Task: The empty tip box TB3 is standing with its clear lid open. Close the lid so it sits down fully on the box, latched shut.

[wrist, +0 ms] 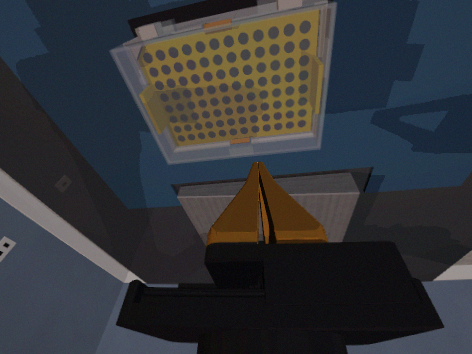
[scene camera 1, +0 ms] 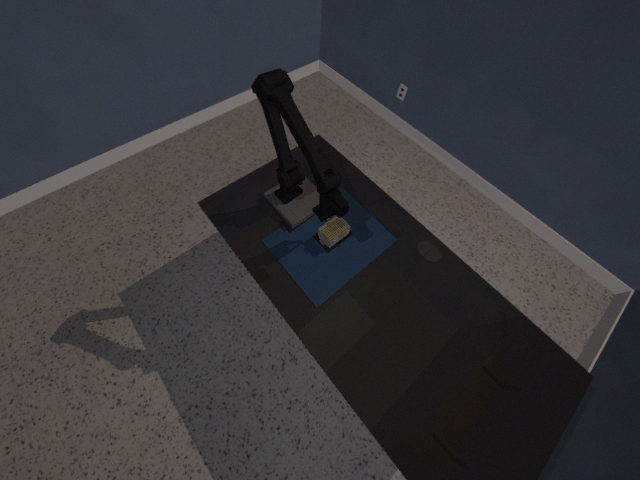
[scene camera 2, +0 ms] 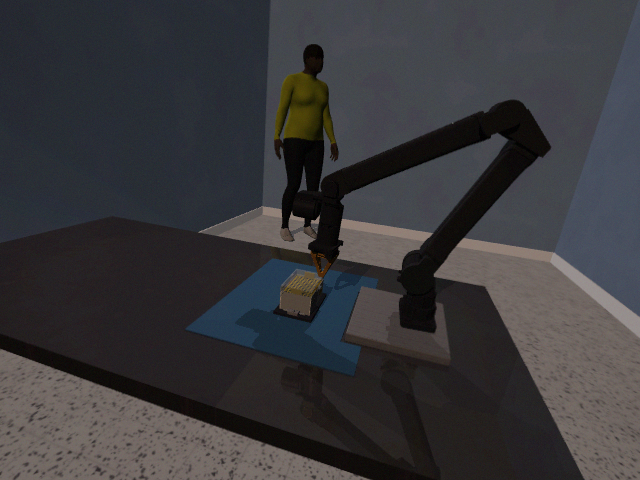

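I am looking at a blue mat (wrist: pixel 391 105) from the wrist, and when I look at the mat (scene camera 1: pixel 301 244) from the scene camera, it is the same spot that I am seeing.
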